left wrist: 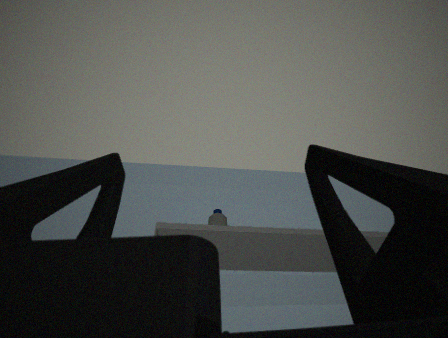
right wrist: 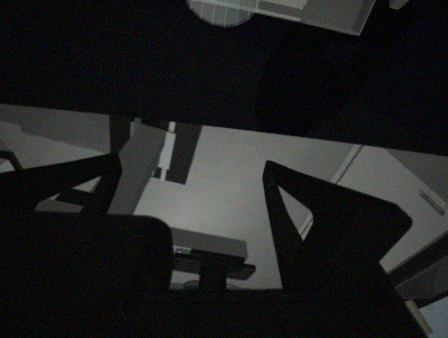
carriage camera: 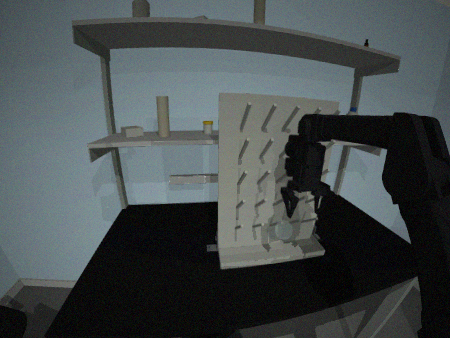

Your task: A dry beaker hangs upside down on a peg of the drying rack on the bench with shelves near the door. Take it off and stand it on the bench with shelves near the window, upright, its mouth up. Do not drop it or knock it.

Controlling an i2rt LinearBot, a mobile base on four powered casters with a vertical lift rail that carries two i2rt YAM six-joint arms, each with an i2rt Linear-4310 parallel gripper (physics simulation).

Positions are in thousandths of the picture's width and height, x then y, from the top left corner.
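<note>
There's a sink counter with tap (right wrist: 905, 528) that I can see. I can also see my left gripper (left wrist: 479, 472) and my right gripper (carriage camera: 674, 638), and my right gripper (right wrist: 432, 490) is visible there too.
</note>
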